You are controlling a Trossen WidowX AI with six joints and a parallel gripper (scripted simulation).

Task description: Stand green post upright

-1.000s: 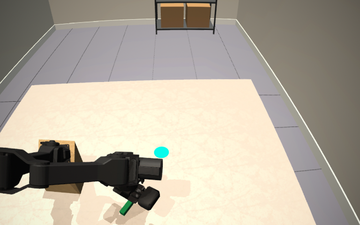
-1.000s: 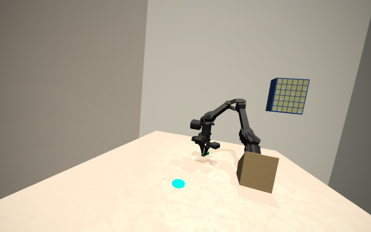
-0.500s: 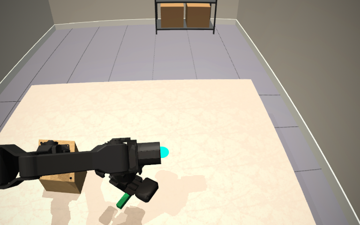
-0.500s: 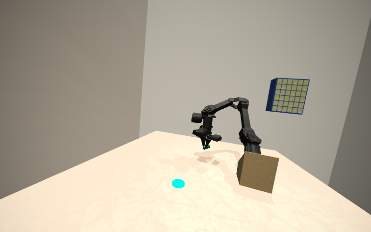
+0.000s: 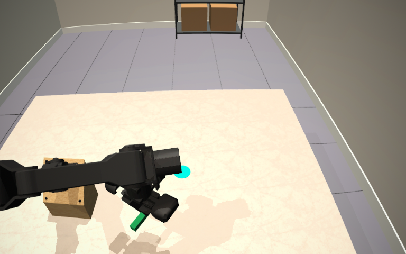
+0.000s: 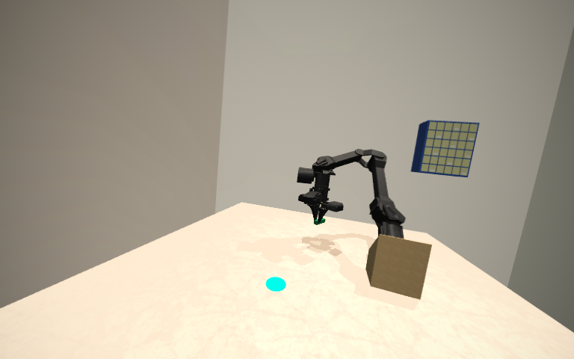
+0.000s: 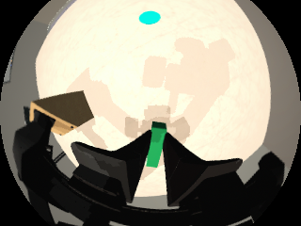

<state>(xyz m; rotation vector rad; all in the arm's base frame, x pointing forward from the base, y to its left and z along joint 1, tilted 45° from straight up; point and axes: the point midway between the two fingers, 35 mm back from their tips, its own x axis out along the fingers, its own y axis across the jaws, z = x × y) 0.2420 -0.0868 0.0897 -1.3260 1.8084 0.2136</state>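
Now: the cyan circle 250 mm to the left of my gripper tip, 120 mm below it and 90 mm ahead of it. Round my gripper tip: green post: 20 mm to the right, 10 mm behind.
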